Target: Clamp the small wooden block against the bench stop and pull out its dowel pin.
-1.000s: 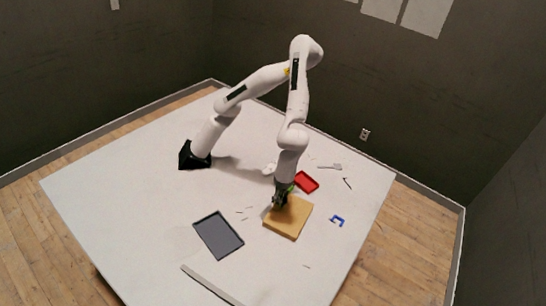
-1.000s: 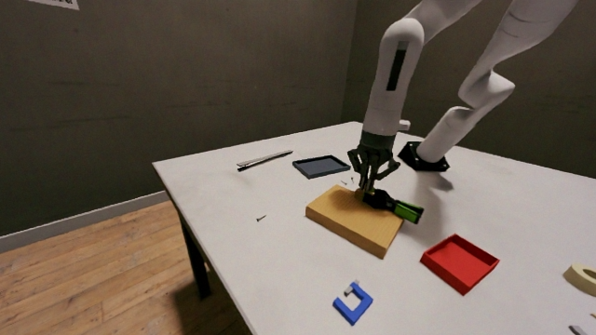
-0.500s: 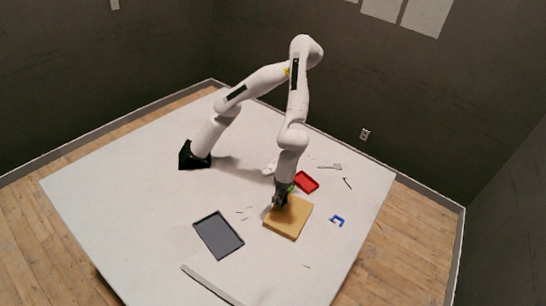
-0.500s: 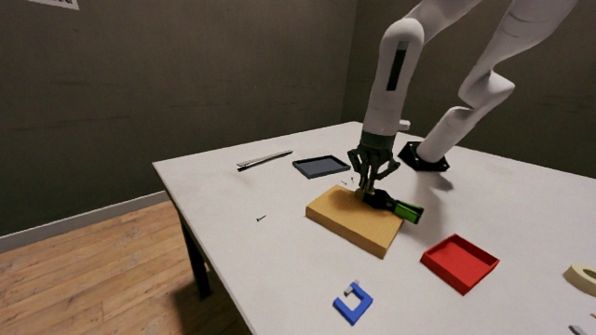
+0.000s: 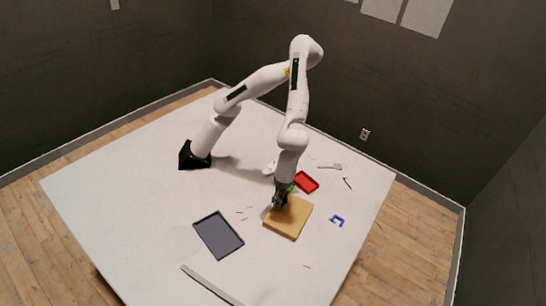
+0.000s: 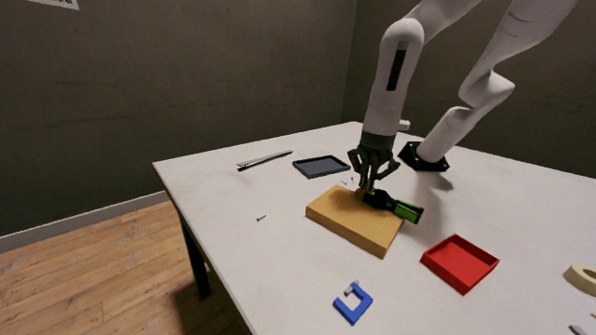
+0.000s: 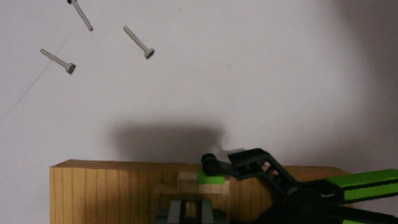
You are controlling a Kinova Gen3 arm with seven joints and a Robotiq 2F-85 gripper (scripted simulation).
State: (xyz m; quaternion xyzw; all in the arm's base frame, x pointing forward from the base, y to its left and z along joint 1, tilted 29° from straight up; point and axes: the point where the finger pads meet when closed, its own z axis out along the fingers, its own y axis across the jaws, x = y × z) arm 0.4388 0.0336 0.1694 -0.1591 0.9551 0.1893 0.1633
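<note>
Right now my hand is 2 cm above the dowel pin. Round my hand: grey tray: 26 cm to the right, 7 cm below, 5 cm behind; then red tray: 22 cm to the left, 7 cm below, 4 cm behind; then small wooden block: 4 cm below.
</note>
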